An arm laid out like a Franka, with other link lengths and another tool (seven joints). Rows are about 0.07 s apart.
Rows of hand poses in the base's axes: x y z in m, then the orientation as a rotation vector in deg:
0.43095 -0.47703 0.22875 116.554 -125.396 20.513
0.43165 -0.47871 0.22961 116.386 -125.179 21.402
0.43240 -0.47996 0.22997 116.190 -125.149 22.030
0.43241 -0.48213 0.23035 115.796 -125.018 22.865
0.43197 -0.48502 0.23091 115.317 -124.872 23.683
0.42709 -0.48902 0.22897 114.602 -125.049 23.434
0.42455 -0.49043 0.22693 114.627 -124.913 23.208
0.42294 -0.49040 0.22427 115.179 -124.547 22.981
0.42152 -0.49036 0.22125 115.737 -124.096 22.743
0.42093 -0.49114 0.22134 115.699 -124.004 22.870
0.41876 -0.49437 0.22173 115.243 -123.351 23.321
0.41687 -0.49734 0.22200 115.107 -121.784 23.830
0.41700 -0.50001 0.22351 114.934 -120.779 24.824
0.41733 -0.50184 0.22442 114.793 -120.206 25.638
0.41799 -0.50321 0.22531 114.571 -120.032 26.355
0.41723 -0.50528 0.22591 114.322 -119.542 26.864
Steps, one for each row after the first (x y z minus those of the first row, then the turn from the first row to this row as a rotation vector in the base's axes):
0.00070 -0.00168 0.00086 -0.558 -0.288 0.037
0.00145 -0.00293 0.00122 -0.920 -0.532 -0.025
0.00146 -0.00510 0.00160 -1.515 -0.757 -0.149
0.00102 -0.00799 0.00216 -2.150 -0.937 -0.315
-0.00386 -0.01199 0.00022 -2.299 -0.625 -0.796
-0.00640 -0.01340 -0.00182 -2.273 -0.437 -0.746
-0.00801 -0.01337 -0.00448 -2.120 -0.326 -0.315
-0.00943 -0.01333 -0.00750 -2.004 -0.166 0.150
-0.01002 -0.01411 -0.00741 -2.124 -0.170 0.170
-0.01219 -0.01734 -0.00702 -2.886 0.115 0.182
-0.01408 -0.02031 -0.00675 -4.020 0.735 0.723
-0.01395 -0.02298 -0.00524 -5.053 0.791 1.066
-0.01362 -0.02481 -0.00433 -5.759 0.696 1.254
-0.01296 -0.02618 -0.00344 -6.246 0.470 1.240
-0.01372 -0.02825 -0.00284 -6.839 0.537 1.319

